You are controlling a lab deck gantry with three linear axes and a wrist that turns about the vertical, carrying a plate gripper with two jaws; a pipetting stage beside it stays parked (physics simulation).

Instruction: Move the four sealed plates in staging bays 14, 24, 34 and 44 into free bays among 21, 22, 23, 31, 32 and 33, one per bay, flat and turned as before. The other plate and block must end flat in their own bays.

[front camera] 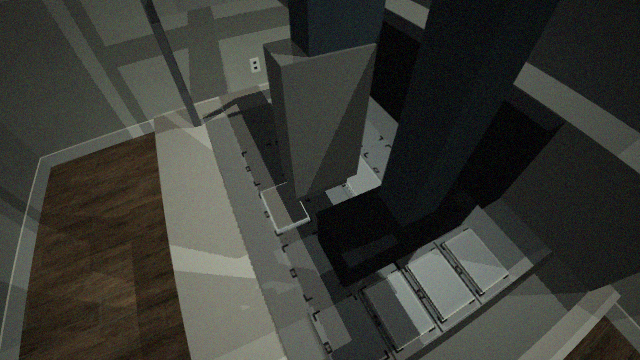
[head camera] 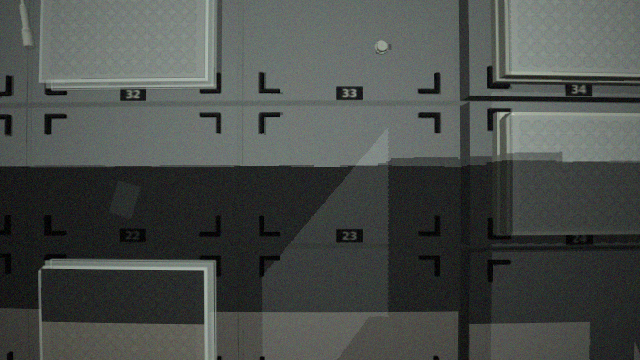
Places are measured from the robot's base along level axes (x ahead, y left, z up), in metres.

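Pixels of known places: robot's base, origin of the base link: point(front camera: 242, 153).
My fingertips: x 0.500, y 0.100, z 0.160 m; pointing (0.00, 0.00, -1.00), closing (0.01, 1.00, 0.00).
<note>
Ahead of a thing's pixels: the offset from my fingertips to its top centre. "*": to the spot under its first point.
Sealed plates lie flat in bay 24 {* dx +0.060, dy +0.044, dz -0.131 m} point(front camera: 397, 310) point(head camera: 575, 137), bay 34 {* dx +0.063, dy +0.151, dz -0.131 m} point(front camera: 440, 285) point(head camera: 575, 37) and bay 44 {* dx +0.059, dy +0.257, dz -0.131 m} point(front camera: 475, 260). In the head view, bay 14 at the lower right holds no plate. A sealed plate {dx -0.272, dy +0.157, dz -0.146 m} point(front camera: 367, 180) point(head camera: 125, 40) lies in bay 32, and another plate {dx -0.272, dy -0.057, dz -0.146 m} point(front camera: 285, 207) point(head camera: 125, 295) lies in bay 12. Bays 22, 23 and 33 hold no plate. My gripper's dark body point(front camera: 365, 235) hangs over the deck left of the staging plates in the front view. Its jaws are hidden, so their opening cannot be told. The block does not show.
The grey pipetting stage point(front camera: 325, 120) stands behind the gripper. A small white round cap {dx -0.084, dy +0.145, dz -0.156 m} point(head camera: 381, 47) lies in bay 33. A small grey chip {dx -0.278, dy +0.031, dz -0.159 m} point(head camera: 125, 199) lies in bay 22. A thin white piece {dx -0.357, dy +0.171, dz -0.152 m} point(head camera: 25, 27) lies left of bay 32. A thin post point(front camera: 172, 65) rises at the back left.
</note>
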